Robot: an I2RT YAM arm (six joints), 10 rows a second.
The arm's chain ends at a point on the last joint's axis. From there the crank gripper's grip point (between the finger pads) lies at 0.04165 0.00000 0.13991 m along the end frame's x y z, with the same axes.
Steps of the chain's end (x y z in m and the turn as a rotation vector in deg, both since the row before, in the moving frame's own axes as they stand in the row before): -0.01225 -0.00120 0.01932 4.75 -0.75 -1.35; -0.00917 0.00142 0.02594 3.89 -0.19 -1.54; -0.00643 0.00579 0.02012 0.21 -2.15 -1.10; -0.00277 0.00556 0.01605 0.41 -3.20 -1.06; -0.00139 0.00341 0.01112 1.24 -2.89 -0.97
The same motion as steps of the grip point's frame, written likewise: -0.01423 -0.01377 0.01933 4.75 -0.75 -1.35; -0.00978 -0.00919 0.02572 3.89 -0.19 -1.54; -0.01172 0.00453 0.02158 0.21 -2.15 -1.10; -0.01066 0.00385 0.01815 0.41 -3.20 -1.06; -0.00853 -0.00028 0.01300 1.24 -2.89 -0.97
